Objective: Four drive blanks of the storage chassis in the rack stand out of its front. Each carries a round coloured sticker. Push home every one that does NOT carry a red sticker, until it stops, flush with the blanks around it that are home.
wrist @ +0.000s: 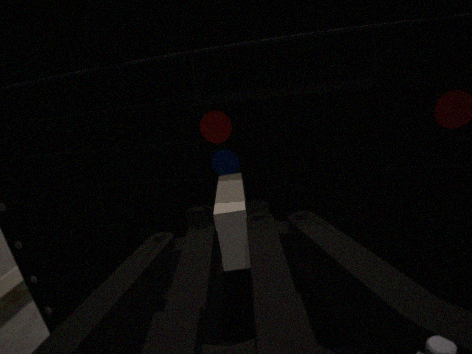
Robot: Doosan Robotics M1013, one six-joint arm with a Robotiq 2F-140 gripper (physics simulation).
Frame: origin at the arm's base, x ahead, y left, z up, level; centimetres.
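Seen in the pictures: gripper, fingertip midpoint: (233, 195).
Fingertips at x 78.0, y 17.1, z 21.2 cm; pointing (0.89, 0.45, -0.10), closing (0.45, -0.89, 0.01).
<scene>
A point is followed by its place in that frame.
The front of the storage chassis is very dark, and the edges of its blanks hardly show. A blue sticker (225, 161) {x 78.2, y 17.4, z 23.5 cm} is near the middle of the wrist view, its lower edge at the fingertips. A red sticker (216, 127) {x 76.5, y 16.6, z 26.2 cm} is just above it. Another red sticker (453, 109) {x 78.6, y 4.5, z 26.3 cm} is at the right edge. My gripper (233, 195) {x 78.0, y 17.1, z 21.2 cm} is shut with nothing between its pale fingertips. The tips are just below and in front of the blue sticker; whether they touch its blank, and how far each blank stands out, I cannot tell.
A dark rail with several round holes or screws (34, 279) {x 75.0, y 41.8, z 10.8 cm} runs down the left side, with a pale surface (30, 325) {x 80.3, y 63.9, z -8.7 cm} beyond it. A faint long edge crosses the upper part of the view. A small white rounded object (441, 345) shows at the bottom right.
</scene>
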